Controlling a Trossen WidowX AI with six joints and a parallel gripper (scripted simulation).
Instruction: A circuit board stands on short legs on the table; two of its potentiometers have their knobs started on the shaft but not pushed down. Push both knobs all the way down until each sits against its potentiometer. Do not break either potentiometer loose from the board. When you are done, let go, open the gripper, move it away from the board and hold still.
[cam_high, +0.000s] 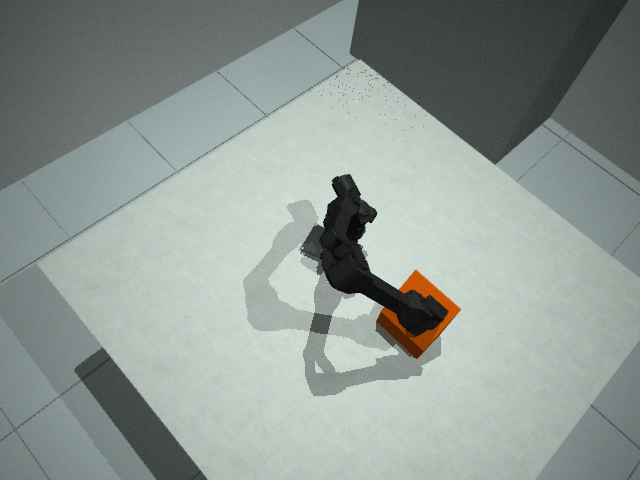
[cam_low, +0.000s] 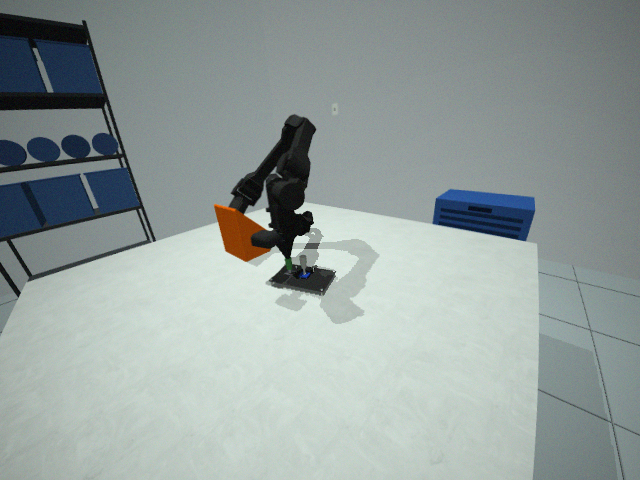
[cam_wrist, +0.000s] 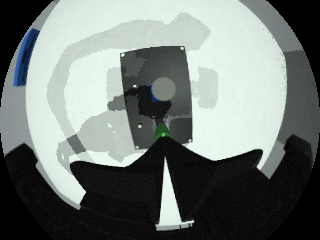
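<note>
Right now the white knob is 50 mm ahead of my gripper tip and 10 mm to the left of it. Round my gripper tip: green knob 20 mm below.
</note>
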